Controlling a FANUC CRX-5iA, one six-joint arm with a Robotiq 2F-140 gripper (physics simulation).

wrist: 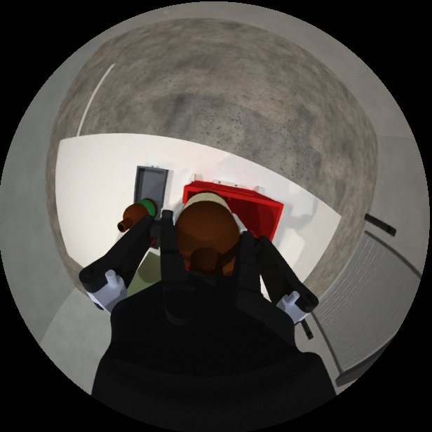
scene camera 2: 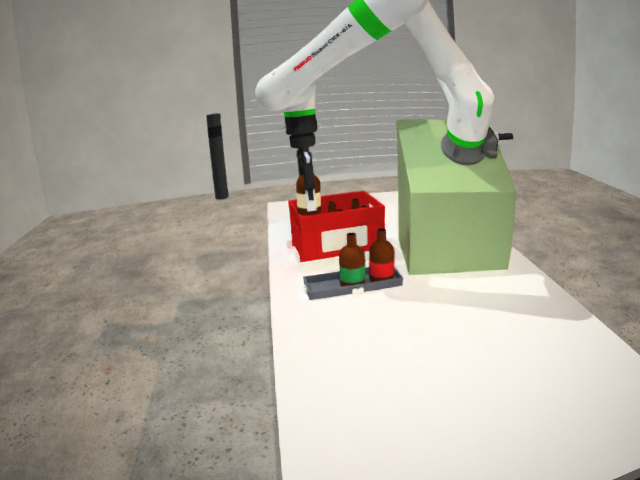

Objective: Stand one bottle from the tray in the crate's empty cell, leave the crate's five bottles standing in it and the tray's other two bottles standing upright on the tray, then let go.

my gripper: wrist; scene camera 2
green-label bottle: wrist 146,206; scene camera 2 351,257
same spot on my gripper: [wrist: 106,279] = [scene camera 2: 303,160]
